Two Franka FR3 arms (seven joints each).
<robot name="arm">
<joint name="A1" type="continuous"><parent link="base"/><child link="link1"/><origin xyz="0 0 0.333" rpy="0 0 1.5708"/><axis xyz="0 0 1"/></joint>
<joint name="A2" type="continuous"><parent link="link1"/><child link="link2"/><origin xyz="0 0 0" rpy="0 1.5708 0"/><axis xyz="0 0 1"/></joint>
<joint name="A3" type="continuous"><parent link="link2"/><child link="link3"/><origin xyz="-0.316 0 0" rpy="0 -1.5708 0"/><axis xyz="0 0 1"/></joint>
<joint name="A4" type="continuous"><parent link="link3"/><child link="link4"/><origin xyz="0 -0.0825 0" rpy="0 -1.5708 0"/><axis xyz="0 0 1"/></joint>
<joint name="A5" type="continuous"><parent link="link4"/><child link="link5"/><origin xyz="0.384 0.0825 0" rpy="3.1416 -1.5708 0"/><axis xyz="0 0 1"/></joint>
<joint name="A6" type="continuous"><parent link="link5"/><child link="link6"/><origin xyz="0 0 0" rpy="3.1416 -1.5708 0"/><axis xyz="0 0 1"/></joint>
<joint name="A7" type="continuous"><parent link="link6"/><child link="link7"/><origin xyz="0 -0.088 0" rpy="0 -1.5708 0"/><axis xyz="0 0 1"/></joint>
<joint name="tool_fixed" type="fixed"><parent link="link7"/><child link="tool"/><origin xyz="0 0 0.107" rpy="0 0 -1.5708"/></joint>
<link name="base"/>
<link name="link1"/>
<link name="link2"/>
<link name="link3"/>
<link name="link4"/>
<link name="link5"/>
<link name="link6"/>
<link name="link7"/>
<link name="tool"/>
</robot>
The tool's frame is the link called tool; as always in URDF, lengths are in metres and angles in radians. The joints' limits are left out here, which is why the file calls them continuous.
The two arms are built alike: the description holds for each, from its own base.
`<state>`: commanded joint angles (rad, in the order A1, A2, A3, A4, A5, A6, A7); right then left.
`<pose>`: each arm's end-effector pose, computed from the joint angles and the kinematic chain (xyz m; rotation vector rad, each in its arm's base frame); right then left.
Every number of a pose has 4 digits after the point. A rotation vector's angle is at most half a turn.
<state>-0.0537 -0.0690 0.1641 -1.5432 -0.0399 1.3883 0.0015 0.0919 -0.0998 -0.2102 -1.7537 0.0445 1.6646 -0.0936</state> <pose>0.5106 0.0552 0.6586 3.0793 0.1580 -0.1293 0.5261 -0.0631 0.5989 -3.0773 0.0427 -0.0235</pose>
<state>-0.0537 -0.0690 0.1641 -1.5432 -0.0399 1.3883 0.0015 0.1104 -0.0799 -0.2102 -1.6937 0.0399 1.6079 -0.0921</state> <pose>0.5106 0.0552 0.6586 3.0793 0.1580 -0.1293 0.5294 -0.0532 0.6122 -3.0846 0.0133 0.0034</pose>
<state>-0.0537 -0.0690 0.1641 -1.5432 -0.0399 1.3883 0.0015 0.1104 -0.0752 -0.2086 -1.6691 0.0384 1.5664 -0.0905</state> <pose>0.5106 0.0552 0.6586 3.0793 0.1580 -0.1293 0.5273 -0.0519 0.6178 -3.0849 0.0112 0.0369</pose>
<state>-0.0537 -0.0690 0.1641 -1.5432 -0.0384 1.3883 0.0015 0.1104 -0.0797 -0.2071 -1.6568 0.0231 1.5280 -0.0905</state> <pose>0.5106 0.0554 0.6586 3.0808 0.1583 -0.1295 0.5221 -0.0525 0.6226 -3.0967 0.0073 0.0726</pose>
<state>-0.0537 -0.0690 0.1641 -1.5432 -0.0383 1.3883 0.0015 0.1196 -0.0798 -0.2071 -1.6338 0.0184 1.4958 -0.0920</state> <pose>0.5106 0.0554 0.6586 3.0809 0.1584 -0.1295 0.5195 -0.0480 0.6307 -3.1003 -0.0100 0.0877</pose>
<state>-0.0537 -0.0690 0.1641 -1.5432 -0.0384 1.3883 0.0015 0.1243 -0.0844 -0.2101 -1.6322 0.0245 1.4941 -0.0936</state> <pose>0.5106 0.0554 0.6586 3.0808 0.1583 -0.1295 0.5182 -0.0467 0.6336 -3.0937 -0.0158 0.0798</pose>
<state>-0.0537 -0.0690 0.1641 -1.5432 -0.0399 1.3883 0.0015 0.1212 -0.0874 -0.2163 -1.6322 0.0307 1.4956 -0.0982</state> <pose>0.5106 0.0552 0.6586 3.0793 0.1580 -0.1293 0.5171 -0.0511 0.6353 -3.0867 -0.0091 0.0714</pose>
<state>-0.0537 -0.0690 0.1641 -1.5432 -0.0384 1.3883 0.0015 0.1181 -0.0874 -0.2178 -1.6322 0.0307 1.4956 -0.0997</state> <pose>0.5106 0.0554 0.6586 3.0808 0.1583 -0.1295 0.5168 -0.0535 0.6352 -3.0864 -0.0044 0.0711</pose>
